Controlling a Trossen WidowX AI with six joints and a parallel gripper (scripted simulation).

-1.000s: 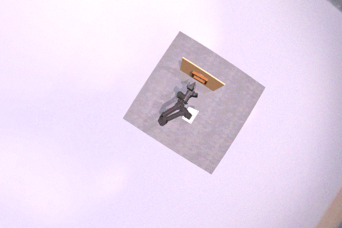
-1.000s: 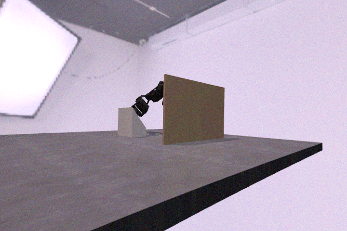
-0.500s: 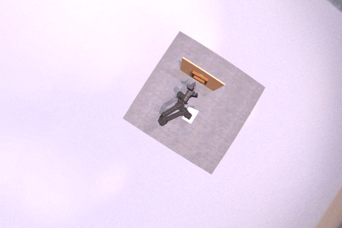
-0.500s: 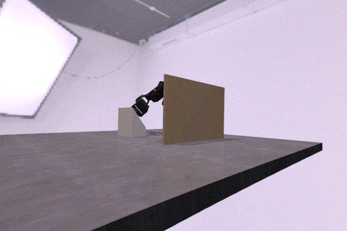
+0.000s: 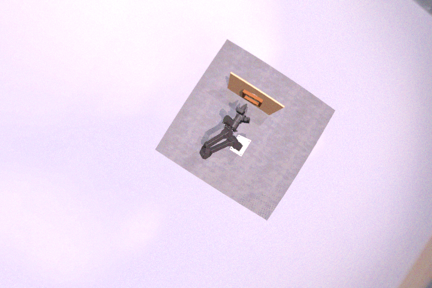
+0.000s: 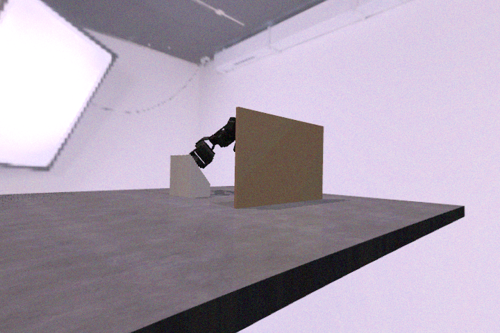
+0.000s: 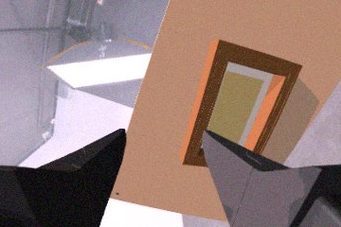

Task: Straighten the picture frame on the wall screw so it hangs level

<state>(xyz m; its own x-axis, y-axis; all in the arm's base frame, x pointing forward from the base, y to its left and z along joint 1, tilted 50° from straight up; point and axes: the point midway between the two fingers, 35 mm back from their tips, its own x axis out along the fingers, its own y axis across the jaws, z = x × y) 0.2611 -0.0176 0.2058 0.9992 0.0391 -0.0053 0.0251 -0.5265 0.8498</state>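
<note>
The picture frame is 12 cm ahead of my gripper tip, 11 cm below it and 1 cm to the right of it. From my gripper tip the other things lie so: wall board (13 cm ahead, 12 cm below).
</note>
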